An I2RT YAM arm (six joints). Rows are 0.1 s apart.
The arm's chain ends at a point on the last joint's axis. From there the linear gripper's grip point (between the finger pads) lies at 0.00 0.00 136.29 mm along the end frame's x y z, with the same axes.
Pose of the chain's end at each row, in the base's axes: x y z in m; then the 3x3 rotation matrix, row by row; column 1 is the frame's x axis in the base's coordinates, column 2 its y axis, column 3 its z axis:
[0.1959, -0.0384, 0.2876], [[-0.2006, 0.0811, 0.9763], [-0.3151, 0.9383, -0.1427], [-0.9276, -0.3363, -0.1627]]
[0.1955, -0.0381, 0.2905], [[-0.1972, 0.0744, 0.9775], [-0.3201, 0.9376, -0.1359], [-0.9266, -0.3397, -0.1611]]
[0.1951, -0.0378, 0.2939], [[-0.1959, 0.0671, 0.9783], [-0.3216, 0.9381, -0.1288], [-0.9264, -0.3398, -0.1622]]
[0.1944, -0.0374, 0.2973], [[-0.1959, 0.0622, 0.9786], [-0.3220, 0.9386, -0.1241], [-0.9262, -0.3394, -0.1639]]
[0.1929, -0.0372, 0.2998], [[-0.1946, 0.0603, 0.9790], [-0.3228, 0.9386, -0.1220], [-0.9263, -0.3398, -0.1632]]
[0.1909, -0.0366, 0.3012], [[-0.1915, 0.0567, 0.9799], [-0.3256, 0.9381, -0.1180], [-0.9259, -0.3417, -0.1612]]
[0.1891, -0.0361, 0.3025], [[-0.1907, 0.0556, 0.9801], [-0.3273, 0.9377, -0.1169], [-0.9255, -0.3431, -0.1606]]
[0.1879, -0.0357, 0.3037], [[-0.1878, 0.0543, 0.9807], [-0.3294, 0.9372, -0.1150], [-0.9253, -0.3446, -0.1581]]
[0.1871, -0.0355, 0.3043], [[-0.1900, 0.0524, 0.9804], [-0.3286, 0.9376, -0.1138], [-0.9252, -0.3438, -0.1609]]
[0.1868, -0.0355, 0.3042], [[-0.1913, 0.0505, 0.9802], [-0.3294, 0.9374, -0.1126], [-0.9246, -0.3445, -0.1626]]
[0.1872, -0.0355, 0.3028], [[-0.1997, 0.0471, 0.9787], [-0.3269, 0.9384, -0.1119], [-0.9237, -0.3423, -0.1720]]
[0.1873, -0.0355, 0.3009], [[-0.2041, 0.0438, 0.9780], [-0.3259, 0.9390, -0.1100], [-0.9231, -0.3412, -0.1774]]
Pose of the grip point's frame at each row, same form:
[0.3290, -0.0578, 0.2654], [[-0.2006, 0.0811, 0.9763], [-0.3151, 0.9383, -0.1427], [-0.9276, -0.3363, -0.1627]]
[0.3287, -0.0566, 0.2685], [[-0.1972, 0.0744, 0.9775], [-0.3201, 0.9376, -0.1359], [-0.9266, -0.3397, -0.1611]]
[0.3284, -0.0554, 0.2718], [[-0.1959, 0.0671, 0.9783], [-0.3216, 0.9381, -0.1288], [-0.9264, -0.3398, -0.1622]]
[0.3278, -0.0543, 0.2750], [[-0.1959, 0.0622, 0.9786], [-0.3220, 0.9386, -0.1241], [-0.9262, -0.3394, -0.1639]]
[0.3263, -0.0538, 0.2776], [[-0.1946, 0.0603, 0.9790], [-0.3228, 0.9386, -0.1220], [-0.9263, -0.3398, -0.1632]]
[0.3245, -0.0527, 0.2792], [[-0.1915, 0.0567, 0.9799], [-0.3256, 0.9381, -0.1180], [-0.9259, -0.3417, -0.1612]]
[0.3227, -0.0520, 0.2806], [[-0.1907, 0.0556, 0.9801], [-0.3273, 0.9377, -0.1169], [-0.9255, -0.3431, -0.1606]]
[0.3216, -0.0514, 0.2822], [[-0.1878, 0.0543, 0.9807], [-0.3294, 0.9372, -0.1150], [-0.9253, -0.3446, -0.1581]]
[0.3207, -0.0510, 0.2824], [[-0.1900, 0.0524, 0.9804], [-0.3286, 0.9376, -0.1138], [-0.9252, -0.3438, -0.1609]]
[0.3204, -0.0508, 0.2820], [[-0.1913, 0.0505, 0.9802], [-0.3294, 0.9374, -0.1126], [-0.9246, -0.3445, -0.1626]]
[0.3206, -0.0508, 0.2794], [[-0.1997, 0.0471, 0.9787], [-0.3269, 0.9384, -0.1119], [-0.9237, -0.3423, -0.1720]]
[0.3206, -0.0505, 0.2767], [[-0.2041, 0.0438, 0.9780], [-0.3259, 0.9390, -0.1100], [-0.9231, -0.3412, -0.1774]]

